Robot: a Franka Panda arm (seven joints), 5 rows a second.
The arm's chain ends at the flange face. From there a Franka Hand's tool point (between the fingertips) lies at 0.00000 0.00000 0.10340 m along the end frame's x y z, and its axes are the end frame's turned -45 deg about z.
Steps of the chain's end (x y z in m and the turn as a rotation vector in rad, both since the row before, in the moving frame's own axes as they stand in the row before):
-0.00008 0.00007 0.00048 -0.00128 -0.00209 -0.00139
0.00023 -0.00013 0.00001 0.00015 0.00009 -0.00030
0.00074 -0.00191 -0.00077 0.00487 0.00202 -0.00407
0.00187 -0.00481 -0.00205 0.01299 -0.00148 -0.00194
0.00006 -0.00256 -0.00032 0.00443 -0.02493 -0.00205
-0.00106 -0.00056 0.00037 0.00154 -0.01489 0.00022
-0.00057 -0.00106 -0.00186 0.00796 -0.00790 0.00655
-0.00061 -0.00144 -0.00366 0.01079 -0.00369 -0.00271
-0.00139 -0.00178 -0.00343 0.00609 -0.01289 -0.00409
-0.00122 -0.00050 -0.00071 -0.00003 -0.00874 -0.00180
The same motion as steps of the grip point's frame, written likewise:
-0.00035 -0.00007 0.00048 0.00057 -0.00238 -0.00139
0.00027 0.00007 0.00001 0.00004 0.00017 -0.00030
0.00238 -0.00104 -0.00077 0.00202 0.00487 -0.00407
0.00556 -0.00314 -0.00206 0.01023 0.00814 -0.00194
0.00035 -0.00391 -0.00035 0.02076 -0.01450 -0.00205
-0.00133 -0.00235 0.00036 0.01162 -0.00944 0.00022
0.00035 -0.00231 -0.00187 0.01121 0.00004 0.00655
0.00110 -0.00251 -0.00367 0.01024 0.00502 -0.00271
-0.00022 -0.00363 -0.00344 0.01342 -0.00481 -0.00409
-0.00115 -0.00185 -0.00071 0.00616 -0.00620 -0.00180

